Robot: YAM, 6 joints.
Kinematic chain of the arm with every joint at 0, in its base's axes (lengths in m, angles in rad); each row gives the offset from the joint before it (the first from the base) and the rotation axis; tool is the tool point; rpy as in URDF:
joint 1: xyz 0 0 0.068 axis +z
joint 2: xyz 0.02 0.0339 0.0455 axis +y
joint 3: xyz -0.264 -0.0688 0 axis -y
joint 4: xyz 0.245 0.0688 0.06 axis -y
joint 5: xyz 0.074 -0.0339 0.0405 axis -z
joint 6: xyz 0.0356 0 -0.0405 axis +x
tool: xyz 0 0 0 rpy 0 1.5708 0
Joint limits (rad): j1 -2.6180..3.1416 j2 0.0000..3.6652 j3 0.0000..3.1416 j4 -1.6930..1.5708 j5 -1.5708..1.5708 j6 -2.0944..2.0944
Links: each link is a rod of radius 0.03 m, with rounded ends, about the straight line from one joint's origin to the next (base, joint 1, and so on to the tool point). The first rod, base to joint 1, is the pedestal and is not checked.
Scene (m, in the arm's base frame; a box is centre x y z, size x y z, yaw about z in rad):
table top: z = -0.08
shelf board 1: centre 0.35 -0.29 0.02 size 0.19 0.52 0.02 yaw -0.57
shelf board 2: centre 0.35 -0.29 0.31 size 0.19 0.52 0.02 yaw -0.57
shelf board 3: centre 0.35 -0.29 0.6 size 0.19 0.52 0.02 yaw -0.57
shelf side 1: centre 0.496 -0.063 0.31 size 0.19 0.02 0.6 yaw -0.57
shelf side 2: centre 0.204 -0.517 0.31 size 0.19 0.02 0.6 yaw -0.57
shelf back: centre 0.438 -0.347 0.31 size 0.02 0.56 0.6 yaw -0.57
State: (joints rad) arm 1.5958 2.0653 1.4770 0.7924 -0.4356 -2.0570
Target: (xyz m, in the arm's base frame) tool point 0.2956 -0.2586 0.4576
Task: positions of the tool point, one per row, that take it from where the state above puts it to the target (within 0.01 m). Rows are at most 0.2 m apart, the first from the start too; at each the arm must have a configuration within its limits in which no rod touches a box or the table.
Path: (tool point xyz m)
1: -0.0834 0.4003 0.4398
2: -0.0993 0.2592 0.5622
3: -0.0610 0.0910 0.6310
4: 0.0306 -0.0702 0.6359
5: 0.1587 -0.1935 0.5755
6: 0.2956 -0.2586 0.4576

